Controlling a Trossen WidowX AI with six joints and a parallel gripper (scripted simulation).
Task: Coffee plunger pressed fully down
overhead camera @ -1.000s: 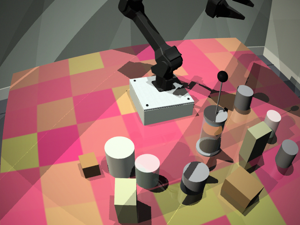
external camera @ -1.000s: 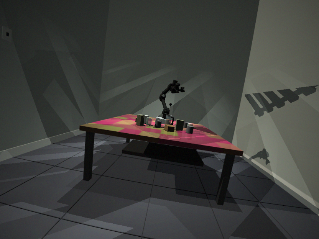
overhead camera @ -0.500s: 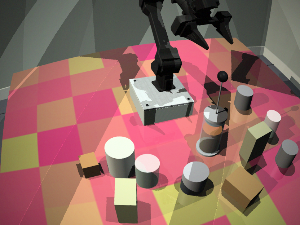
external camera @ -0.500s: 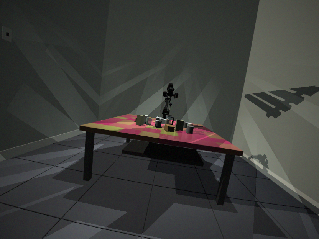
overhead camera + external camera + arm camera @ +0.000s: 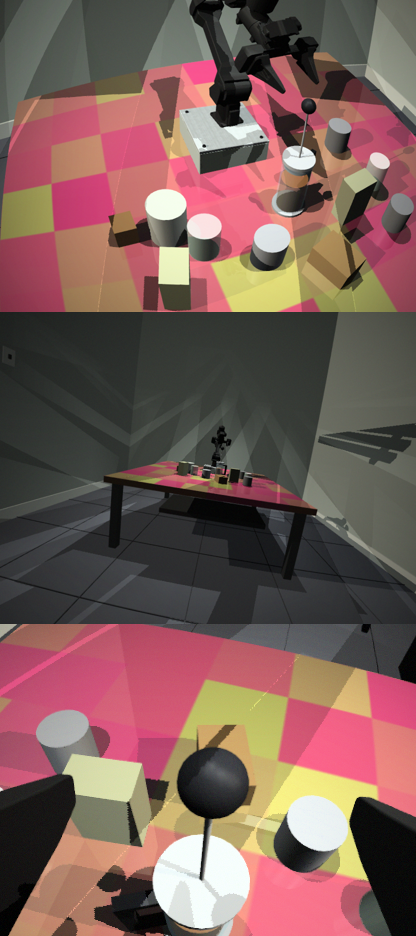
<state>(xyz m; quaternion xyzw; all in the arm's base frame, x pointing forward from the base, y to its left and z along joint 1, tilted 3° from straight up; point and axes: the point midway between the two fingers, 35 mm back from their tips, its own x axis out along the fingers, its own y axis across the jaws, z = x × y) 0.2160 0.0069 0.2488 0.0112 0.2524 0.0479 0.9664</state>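
My gripper tip is 16 cm above the coffee press, 2 cm to the right of it and 2 cm short of it. Round my gripper tip: brown box: 27 cm below, 23 cm ahead.
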